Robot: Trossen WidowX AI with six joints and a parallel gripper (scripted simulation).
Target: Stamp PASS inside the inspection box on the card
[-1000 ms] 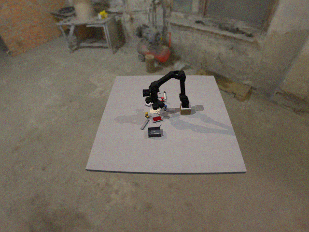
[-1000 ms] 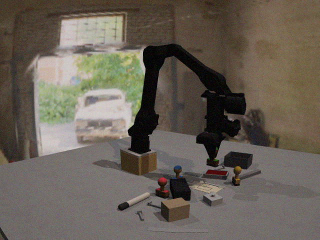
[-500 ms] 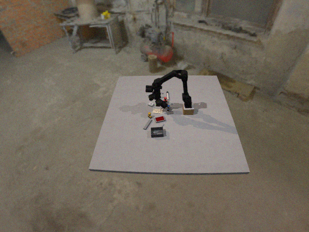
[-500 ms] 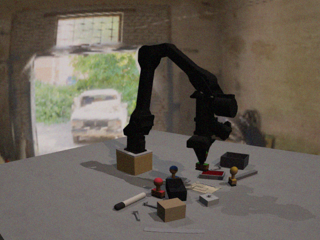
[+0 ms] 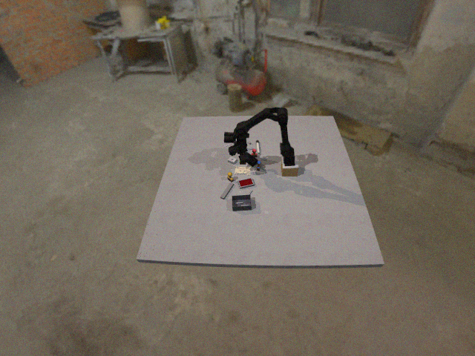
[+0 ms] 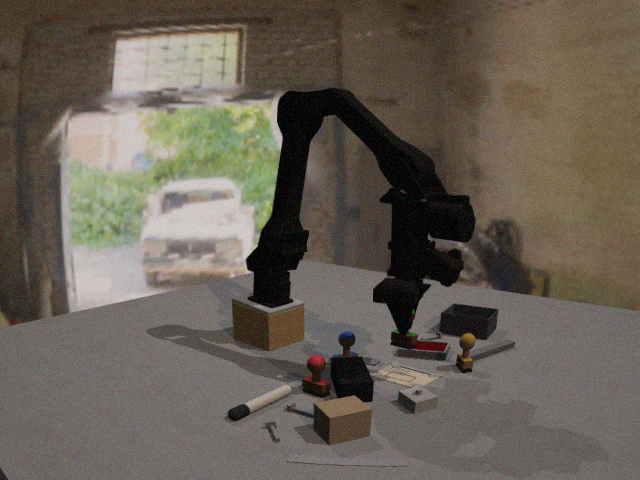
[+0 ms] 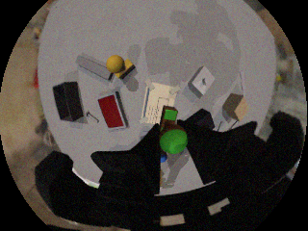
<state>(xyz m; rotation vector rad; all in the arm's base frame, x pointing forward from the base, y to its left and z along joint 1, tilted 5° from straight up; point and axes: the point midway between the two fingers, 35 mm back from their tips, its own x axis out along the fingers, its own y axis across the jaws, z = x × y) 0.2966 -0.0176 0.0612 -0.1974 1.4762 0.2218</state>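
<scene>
Right now the cream card is 10 mm to the left of my gripper tip and 90 mm below it. Also, from my gripper tip: green-knobbed stamp (right at my gripper tip); dark block (40 mm behind, 80 mm to the right, 70 mm below); blue-knobbed stamp (110 mm behind, 10 mm to the right, 60 mm below).
</scene>
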